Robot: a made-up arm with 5 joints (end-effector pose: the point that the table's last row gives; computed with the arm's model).
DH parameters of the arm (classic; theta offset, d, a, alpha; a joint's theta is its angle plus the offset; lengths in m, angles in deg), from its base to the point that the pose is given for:
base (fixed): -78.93 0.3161 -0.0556 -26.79
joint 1: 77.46 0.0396 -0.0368 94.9
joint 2: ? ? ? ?
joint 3: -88.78 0.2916 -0.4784 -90
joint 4: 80.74 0.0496 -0.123 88
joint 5: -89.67 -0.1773 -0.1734 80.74
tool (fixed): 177.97 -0.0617 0 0
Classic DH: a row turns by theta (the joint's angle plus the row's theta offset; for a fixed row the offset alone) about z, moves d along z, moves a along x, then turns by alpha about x.
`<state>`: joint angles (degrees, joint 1 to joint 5).
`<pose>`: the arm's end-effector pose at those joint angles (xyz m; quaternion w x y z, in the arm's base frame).
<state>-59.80 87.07 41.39 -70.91 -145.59</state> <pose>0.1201 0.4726 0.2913 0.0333 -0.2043 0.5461 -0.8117</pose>
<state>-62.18 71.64 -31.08 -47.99 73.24</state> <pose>0.9317 -0.2987 0.3828 0.7006 -0.6877 -0.0181 -0.1895</pose>
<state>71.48 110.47 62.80 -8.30 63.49</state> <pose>-0.5059 -0.3268 0.7596 0.1695 0.5494 -0.5177 0.6336</pose>
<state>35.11 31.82 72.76 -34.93 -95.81</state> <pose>-0.0820 0.0144 0.7180 0.3416 -0.5584 0.5025 0.5648</pose>
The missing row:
joint 2: -63.85 0.0362 0.2469 -92.33
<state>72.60 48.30 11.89 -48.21 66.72</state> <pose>-0.4848 0.5724 0.8065 0.4951 0.2373 -0.2993 0.7804</pose>
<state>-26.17 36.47 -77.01 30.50 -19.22</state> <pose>0.7178 -0.4393 -0.0654 0.5448 0.0036 0.2198 -0.8092</pose>
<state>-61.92 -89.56 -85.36 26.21 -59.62</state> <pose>-0.5820 0.6706 -0.1738 0.5140 0.0714 -0.7247 0.4533</pose>
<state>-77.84 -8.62 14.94 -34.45 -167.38</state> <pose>0.6563 0.0071 0.2651 0.6005 -0.2041 -0.7731 0.0068</pose>
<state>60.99 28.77 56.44 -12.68 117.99</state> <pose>-0.0113 0.2324 1.0783 0.3923 0.8308 -0.1669 0.3578</pose>
